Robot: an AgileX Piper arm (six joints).
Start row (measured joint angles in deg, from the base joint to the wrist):
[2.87, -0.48, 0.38, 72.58, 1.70, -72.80]
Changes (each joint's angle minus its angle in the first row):
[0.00, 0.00, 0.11, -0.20, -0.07, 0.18]
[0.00, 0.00, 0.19, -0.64, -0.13, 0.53]
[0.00, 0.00, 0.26, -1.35, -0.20, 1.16]
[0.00, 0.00, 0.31, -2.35, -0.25, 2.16]
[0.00, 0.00, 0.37, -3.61, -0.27, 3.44]
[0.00, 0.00, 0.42, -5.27, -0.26, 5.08]
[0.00, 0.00, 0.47, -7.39, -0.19, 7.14]
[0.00, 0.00, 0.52, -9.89, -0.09, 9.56]
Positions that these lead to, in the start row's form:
[2.87, -0.48, 0.49, 72.38, 1.63, -72.62]
[2.87, -0.48, 0.57, 71.94, 1.57, -72.27]
[2.87, -0.48, 0.64, 71.23, 1.50, -71.64]
[2.87, -0.48, 0.69, 70.23, 1.45, -70.64]
[2.87, -0.48, 0.75, 68.97, 1.43, -69.36]
[2.87, -0.48, 0.80, 67.31, 1.44, -67.72]
[2.87, -0.48, 0.85, 65.19, 1.51, -65.66]
[2.87, -0.48, 0.90, 62.69, 1.61, -63.24]

